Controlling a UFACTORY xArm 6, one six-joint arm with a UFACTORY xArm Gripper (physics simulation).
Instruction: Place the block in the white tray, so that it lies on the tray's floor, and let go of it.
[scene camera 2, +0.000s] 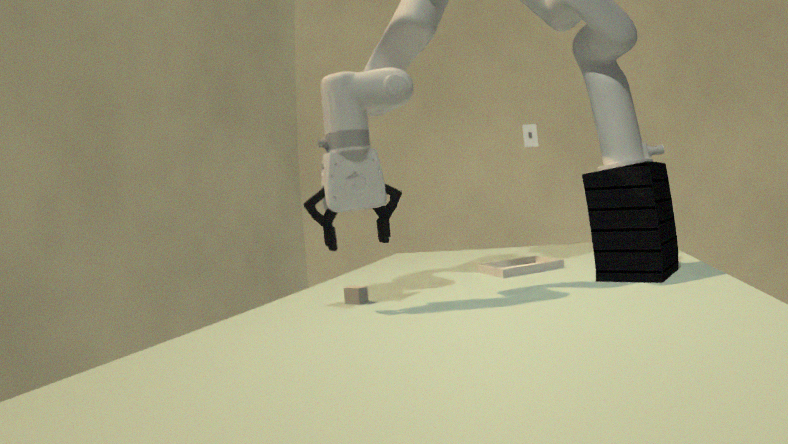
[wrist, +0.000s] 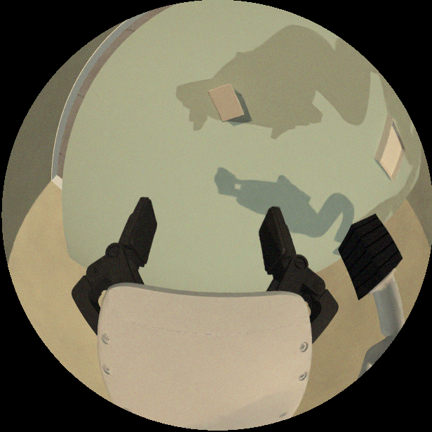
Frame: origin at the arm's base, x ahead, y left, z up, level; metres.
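Where they show: gripper, fingertip midpoint: (scene camera 2: 358, 246); arm's base, link origin: (scene camera 2: 625, 168).
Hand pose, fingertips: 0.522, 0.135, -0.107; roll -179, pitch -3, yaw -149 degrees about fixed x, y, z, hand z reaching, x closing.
Each offset is from my fingertips to the top centre of the thing, as dx, dy, dz. Level surfaces: height alone.
A small pinkish-tan block @(+0.028, -0.070, -0.080) (scene camera 2: 355, 295) (wrist: 226, 102) lies on the pale green table. My gripper (scene camera 2: 357, 245) (wrist: 208, 214) is open and empty, its fingers pointing down. In the scene view it hangs above the block, well apart from it. In the wrist view the block shows beyond the fingertips, above the gap between them. The white tray @(-0.302, -0.344, -0.091) (scene camera 2: 526, 270) (wrist: 384, 140), which looks pinkish here, lies on the table to the right of the block in both views, farther back in the scene view. The part of its floor that shows in the wrist view has nothing on it.
The black ribbed base block (scene camera 2: 625, 226) (wrist: 370, 255) under the arm stands just right of the tray in the scene view. The table @(dz -0.111) (scene camera 2: 419, 375) (wrist: 125, 140) ends at a left edge near the block. Shadows of the arm fall across it.
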